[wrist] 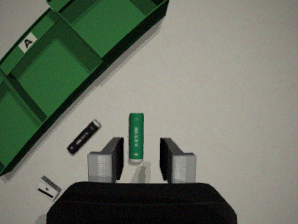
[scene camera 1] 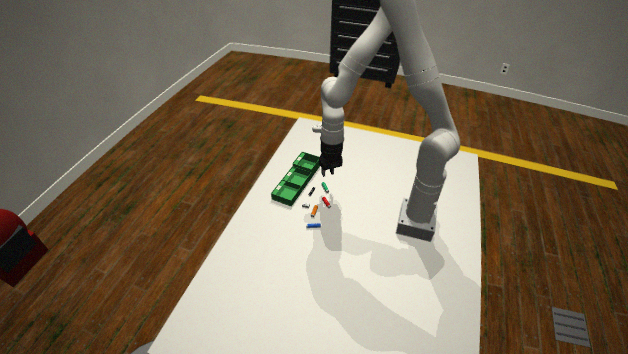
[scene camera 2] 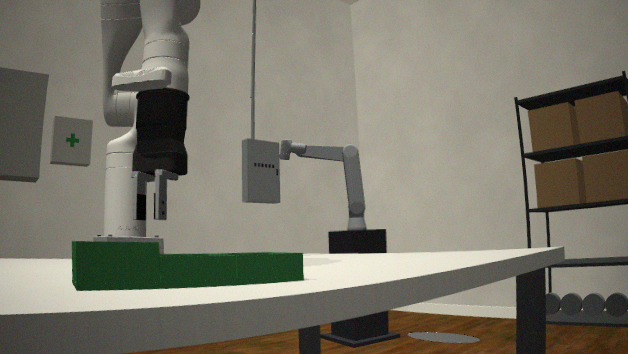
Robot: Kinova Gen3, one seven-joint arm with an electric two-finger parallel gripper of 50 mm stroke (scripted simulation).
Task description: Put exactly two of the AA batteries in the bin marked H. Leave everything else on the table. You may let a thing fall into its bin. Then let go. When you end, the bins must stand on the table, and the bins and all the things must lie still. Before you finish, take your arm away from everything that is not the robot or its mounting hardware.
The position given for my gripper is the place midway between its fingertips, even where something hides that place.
Observation:
In view: my gripper [scene camera 2: 149, 219] and a green battery [wrist: 136, 120].
My gripper also shows in the wrist view [wrist: 141, 152].

